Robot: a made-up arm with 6 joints.
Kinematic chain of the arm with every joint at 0, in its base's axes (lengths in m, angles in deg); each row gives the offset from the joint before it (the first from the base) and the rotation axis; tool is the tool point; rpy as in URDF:
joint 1: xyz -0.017 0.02 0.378 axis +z
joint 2: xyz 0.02 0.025 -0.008 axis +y
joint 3: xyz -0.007 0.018 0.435 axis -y
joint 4: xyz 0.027 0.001 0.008 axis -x
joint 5: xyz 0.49 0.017 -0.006 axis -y
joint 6: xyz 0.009 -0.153 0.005 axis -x
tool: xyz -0.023 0.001 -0.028 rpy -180 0 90
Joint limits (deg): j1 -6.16..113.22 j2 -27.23..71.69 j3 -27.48..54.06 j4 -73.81..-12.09 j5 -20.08..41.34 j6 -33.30..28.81
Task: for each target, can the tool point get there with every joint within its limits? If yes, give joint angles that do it. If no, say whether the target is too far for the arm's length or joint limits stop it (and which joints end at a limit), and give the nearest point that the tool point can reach.
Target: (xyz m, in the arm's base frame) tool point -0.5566 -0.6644 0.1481
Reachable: no: joint limits stop it (at a limit: joint 1, joint 2, joint 3, joint 4, joint 6) | nearest point -0.1279 0.1978 0.0263 | short by 0.971 m
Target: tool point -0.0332 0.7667 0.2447
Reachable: yes | joints 94.20 58.14 23.68 -39.22 -5.02 -13.91
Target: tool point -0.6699 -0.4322 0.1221
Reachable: no: joint limits stop it (at a limit: joint 1, joint 2, joint 3, joint 4) | nearest point -0.1334 0.2015 0.0260 | short by 0.836 m
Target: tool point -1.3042 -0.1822 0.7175
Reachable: no: too far | nearest point -0.1886 0.3210 0.7159 | short by 1.224 m
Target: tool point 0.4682 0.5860 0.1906
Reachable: yes | joints 53.19 62.76 23.16 -30.06 11.56 -21.89
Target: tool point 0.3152 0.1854 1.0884
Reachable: yes | joints 34.63 -8.64 34.64 -28.93 2.24 -19.46
